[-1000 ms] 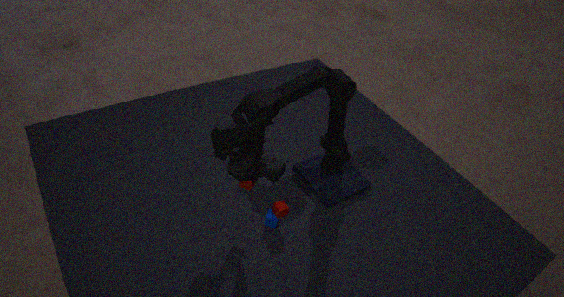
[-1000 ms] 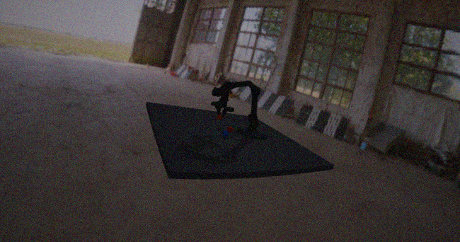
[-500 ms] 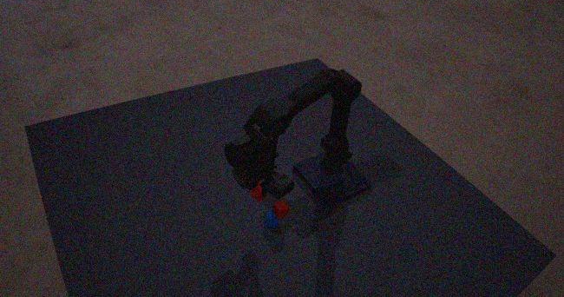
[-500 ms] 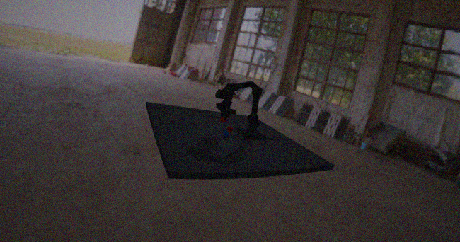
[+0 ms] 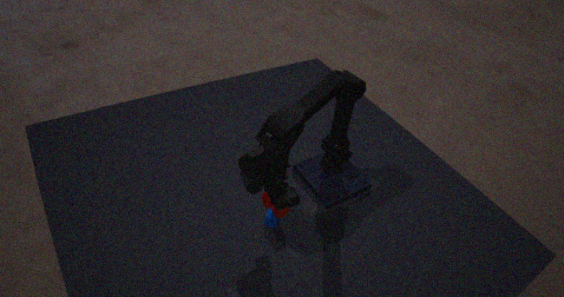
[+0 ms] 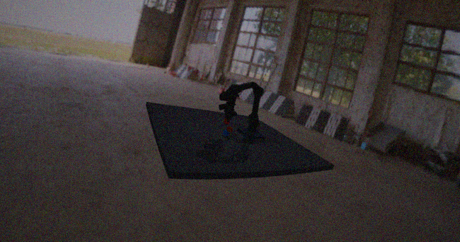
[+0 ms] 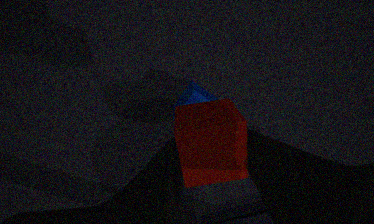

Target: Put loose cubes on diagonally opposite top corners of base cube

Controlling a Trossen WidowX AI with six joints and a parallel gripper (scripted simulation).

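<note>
My gripper tip is now 40 mm past the red cube and 60 mm above it. From my gripper tip the other things lie so: blue cube (20 mm behind, 90 mm below).
</note>
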